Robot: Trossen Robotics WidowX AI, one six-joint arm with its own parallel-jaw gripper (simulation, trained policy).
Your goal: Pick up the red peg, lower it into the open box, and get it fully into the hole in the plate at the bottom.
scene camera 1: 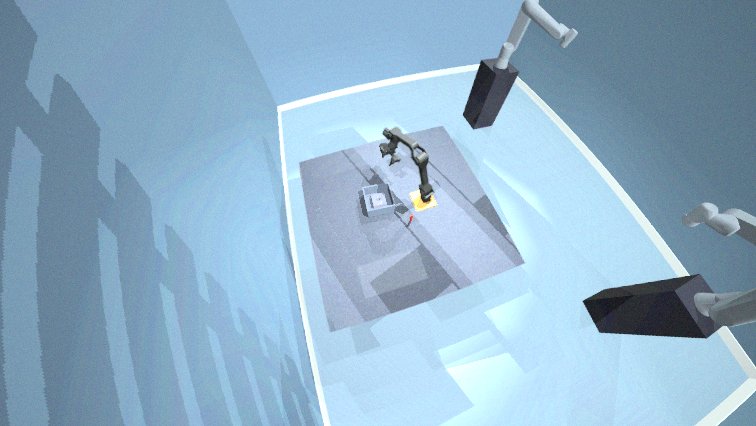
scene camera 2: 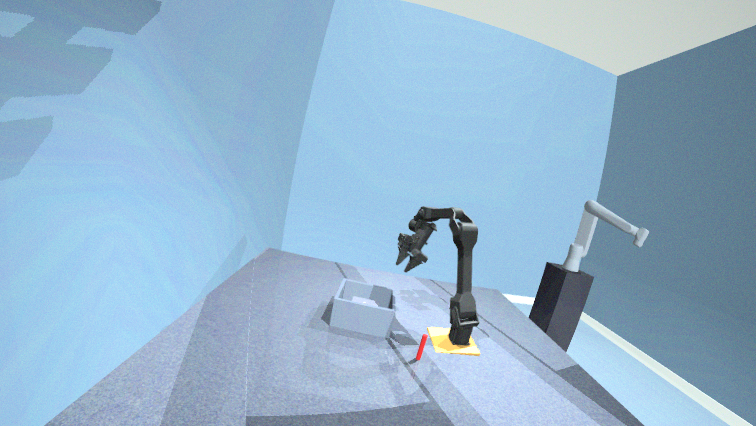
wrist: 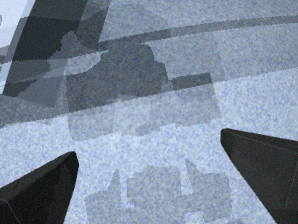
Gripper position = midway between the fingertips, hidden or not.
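Observation:
The gripper (scene camera 2: 400,268) is in view, and the wrist view shows the gripper (wrist: 150,147) as well.

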